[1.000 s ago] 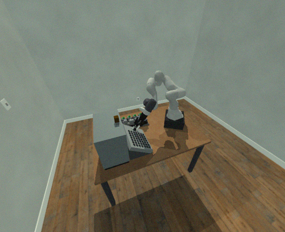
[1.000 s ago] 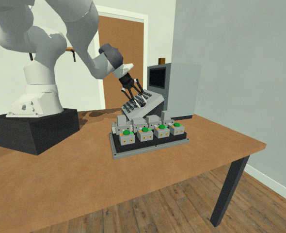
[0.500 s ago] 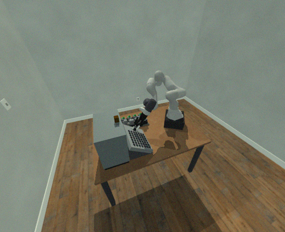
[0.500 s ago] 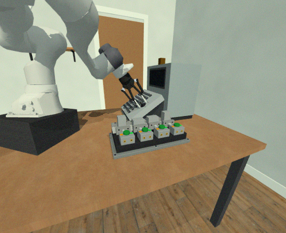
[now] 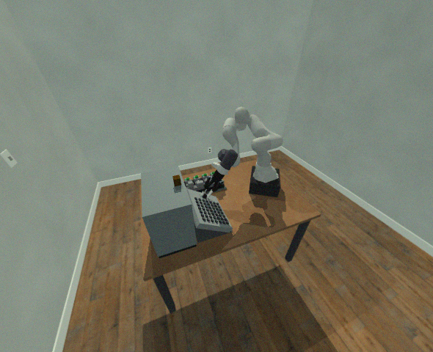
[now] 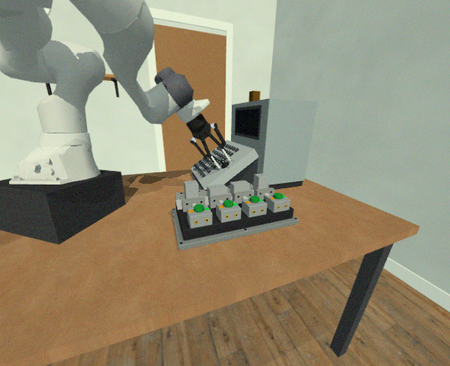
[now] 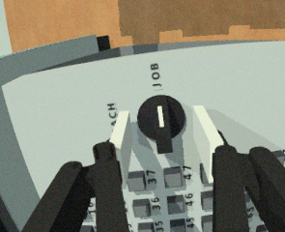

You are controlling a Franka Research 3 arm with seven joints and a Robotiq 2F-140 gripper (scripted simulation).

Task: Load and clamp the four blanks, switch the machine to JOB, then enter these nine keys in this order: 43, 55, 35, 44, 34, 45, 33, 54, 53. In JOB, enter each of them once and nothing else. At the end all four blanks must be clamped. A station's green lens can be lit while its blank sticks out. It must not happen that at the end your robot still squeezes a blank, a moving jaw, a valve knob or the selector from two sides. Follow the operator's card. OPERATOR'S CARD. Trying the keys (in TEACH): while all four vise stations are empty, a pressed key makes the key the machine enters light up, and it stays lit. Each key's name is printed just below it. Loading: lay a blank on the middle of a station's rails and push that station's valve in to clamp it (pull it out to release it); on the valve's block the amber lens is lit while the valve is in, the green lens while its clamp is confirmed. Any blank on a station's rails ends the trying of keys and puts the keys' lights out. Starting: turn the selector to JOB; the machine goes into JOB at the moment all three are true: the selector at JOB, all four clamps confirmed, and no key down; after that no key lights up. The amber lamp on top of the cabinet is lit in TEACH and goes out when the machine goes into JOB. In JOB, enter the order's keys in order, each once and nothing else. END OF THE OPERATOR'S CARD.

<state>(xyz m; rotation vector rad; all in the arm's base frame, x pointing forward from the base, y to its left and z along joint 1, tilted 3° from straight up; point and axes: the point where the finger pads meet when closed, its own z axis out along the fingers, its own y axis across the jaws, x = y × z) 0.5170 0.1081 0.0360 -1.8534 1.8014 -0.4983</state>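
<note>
The selector knob lies 20 mm ahead of my hand, 10 mm to the right of it and 20 mm below it. From my hand the other things lie so: sloped keypad: 30 mm ahead, 110 mm to the left, 70 mm below; then key: 30 mm ahead, 160 mm to the left, 10 mm below.
</note>
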